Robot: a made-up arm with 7 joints.
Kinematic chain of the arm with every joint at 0, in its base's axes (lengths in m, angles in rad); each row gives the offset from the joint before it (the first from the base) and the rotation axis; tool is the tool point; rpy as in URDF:
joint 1: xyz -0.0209 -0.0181 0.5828 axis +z
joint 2: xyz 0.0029 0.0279 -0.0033 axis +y
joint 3: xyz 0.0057 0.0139 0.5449 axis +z
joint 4: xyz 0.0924 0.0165 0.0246 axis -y
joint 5: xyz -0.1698 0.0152 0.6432 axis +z
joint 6: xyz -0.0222 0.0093 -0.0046 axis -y
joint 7: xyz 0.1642 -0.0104 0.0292 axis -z
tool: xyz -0.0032 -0.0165 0.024 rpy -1.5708 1.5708 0
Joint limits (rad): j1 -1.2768..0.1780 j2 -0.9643..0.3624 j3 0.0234..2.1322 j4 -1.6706..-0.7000 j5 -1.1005..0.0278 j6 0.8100..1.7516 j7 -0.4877..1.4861
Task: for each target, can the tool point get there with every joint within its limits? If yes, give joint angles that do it. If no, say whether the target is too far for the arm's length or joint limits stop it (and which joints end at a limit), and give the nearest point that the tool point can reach.
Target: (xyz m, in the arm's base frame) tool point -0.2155 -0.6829 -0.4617
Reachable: no: joint limits stop it (at a limit: joint 1, joint 2, joint 3, joint 4, joint 6, joint 7) | nearest point 0.3593 -1.0116 0.8240 | short by 1.446 m
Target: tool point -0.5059 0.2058 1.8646
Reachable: yes | joints -0.0852 -0.7163 0.1937 -0.7761 -0.3969 1.5395 0.7918
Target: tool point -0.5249 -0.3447 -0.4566
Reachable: no: joint limits stop it (at a limit: joint 1, joint 2, joint 3, joint 4, joint 5, joint 6, joint 7) | nearest point -1.0364 0.5360 0.5151 | short by 1.408 m
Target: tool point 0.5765 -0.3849 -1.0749
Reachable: no: too far | nearest point 0.8854 -0.5746 0.8233 | short by 1.932 m
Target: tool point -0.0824 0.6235 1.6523
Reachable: yes | joints -0.3061 -0.8229 0.7297 -1.3209 -0.6671 0.9230 0.6976
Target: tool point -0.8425 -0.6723 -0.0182
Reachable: no: joint limits stop it (at a limit: joint 1, joint 2, joint 3, joint 4, joint 5, joint 6, joint 7) | nearest point -1.0364 0.5360 0.5151 | short by 1.335 m
